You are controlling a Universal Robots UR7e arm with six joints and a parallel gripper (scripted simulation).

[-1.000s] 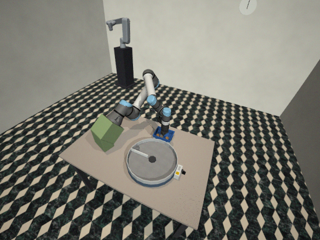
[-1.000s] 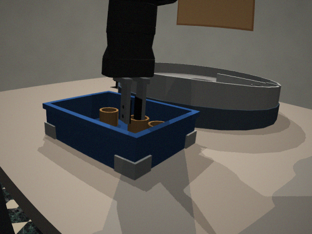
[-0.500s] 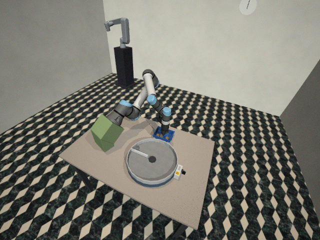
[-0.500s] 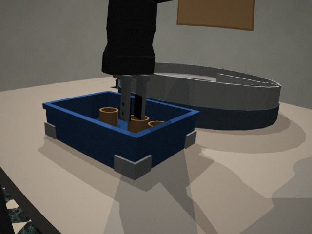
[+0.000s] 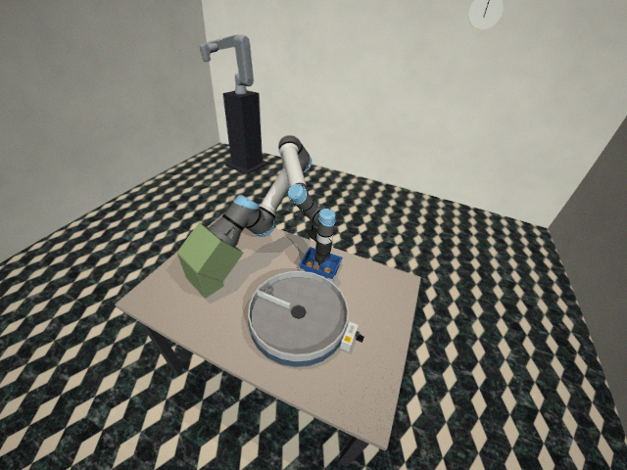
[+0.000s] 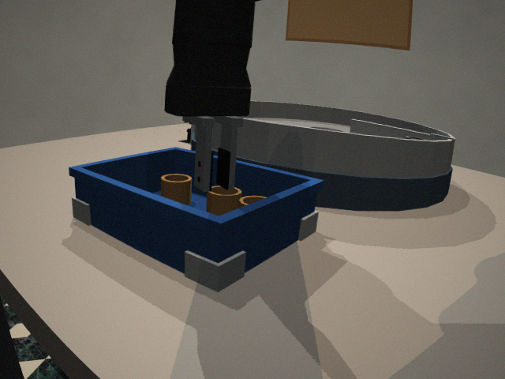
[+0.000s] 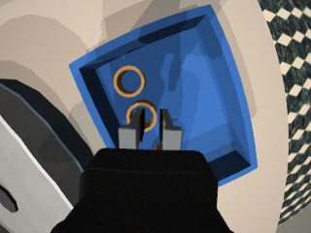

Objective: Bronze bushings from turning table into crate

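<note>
The blue crate lies 2 cm to the left of my hand and 3 cm below it. The rest, counted from my hand: turning table 9 cm ahead, 30 cm to the right.
</note>
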